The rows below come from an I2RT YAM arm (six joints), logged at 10 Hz.
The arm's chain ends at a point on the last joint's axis. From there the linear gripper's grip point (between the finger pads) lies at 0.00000 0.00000 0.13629 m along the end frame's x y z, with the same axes.
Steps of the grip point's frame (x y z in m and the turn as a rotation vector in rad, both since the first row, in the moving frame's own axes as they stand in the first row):
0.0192, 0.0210, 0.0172, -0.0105, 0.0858, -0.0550
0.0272, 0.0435, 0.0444, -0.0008, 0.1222, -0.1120
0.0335, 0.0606, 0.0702, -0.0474, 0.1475, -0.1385
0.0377, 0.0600, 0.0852, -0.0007, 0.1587, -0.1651
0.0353, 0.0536, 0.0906, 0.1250, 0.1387, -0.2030
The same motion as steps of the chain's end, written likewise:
0.0075, 0.0199, 0.0177, -0.0105, 0.0858, -0.0550
0.0106, 0.0443, 0.0454, -0.0008, 0.1222, -0.1120
0.0131, 0.0556, 0.0718, -0.0474, 0.1475, -0.1385
0.0163, 0.0617, 0.0869, -0.0007, 0.1587, -0.1651
0.0184, 0.0723, 0.0930, 0.1250, 0.1387, -0.2030

